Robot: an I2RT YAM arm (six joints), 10 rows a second.
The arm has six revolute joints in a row. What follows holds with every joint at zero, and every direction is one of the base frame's.
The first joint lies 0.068 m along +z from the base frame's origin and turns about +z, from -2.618 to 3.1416 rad.
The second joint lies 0.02 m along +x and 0.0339 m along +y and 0.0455 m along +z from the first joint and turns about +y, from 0 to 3.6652 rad.
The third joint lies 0.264 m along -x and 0.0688 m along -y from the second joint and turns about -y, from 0 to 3.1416 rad.
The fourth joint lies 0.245 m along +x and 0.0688 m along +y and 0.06 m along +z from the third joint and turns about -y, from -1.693 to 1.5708 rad.
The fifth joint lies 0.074 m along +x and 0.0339 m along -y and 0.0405 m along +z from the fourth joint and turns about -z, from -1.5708 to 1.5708 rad.
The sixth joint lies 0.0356 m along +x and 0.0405 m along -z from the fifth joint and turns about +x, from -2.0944 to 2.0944 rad.
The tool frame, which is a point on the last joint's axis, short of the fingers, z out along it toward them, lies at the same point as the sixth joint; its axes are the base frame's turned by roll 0, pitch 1.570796 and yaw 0 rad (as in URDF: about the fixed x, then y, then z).
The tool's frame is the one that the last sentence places.
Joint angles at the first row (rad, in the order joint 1, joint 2, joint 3, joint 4, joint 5, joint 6):
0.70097 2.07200 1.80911 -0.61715 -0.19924 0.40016
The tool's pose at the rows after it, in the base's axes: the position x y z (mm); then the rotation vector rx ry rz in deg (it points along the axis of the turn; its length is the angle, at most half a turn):
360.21 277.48 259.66 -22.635 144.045 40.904
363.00 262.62 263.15 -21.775 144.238 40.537
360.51 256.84 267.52 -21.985 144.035 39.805
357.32 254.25 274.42 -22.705 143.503 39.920
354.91 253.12 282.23 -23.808 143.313 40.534
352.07 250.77 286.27 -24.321 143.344 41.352
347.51 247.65 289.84 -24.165 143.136 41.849
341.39 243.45 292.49 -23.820 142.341 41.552
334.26 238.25 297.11 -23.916 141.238 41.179
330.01 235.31 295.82 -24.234 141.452 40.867
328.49 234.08 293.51 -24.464 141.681 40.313
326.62 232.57 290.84 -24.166 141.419 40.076
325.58 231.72 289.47 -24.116 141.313 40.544
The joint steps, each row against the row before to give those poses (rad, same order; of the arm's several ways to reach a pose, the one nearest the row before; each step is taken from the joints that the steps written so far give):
-0.06170 -0.06356 -0.08190 0.03558 -0.02110 0.00910
-0.03128 -0.02536 -0.02092 -0.01102 -0.01226 -0.01551
-0.00718 -0.02219 -0.01353 -0.00974 0.00415 -0.01213
-0.00102 -0.01904 -0.00082 -0.01227 -0.00330 -0.00992
-0.00001 -0.01048 0.01609 -0.02601 -0.01243 -0.01069
-0.00190 -0.01412 -0.00343 -0.01128 -0.01406 -0.00362
-0.00040 -0.02368 -0.01926 0.00088 -0.00458 0.00374
0.00071 -0.03413 -0.03792 0.01716 0.00949 0.00196
0.00007 -0.03989 -0.03707 0.01332 0.00895 -0.00497
0.00001 -0.01865 -0.02674 0.00251 0.00114 -0.00510
-0.00001 -0.00589 -0.01456 0.00250 0.00450 -0.00523
0.00000 -0.01099 -0.02528 0.01898 0.00568 0.00192
-0.00077 -0.00603 -0.01380 0.01088 -0.00550 0.00223

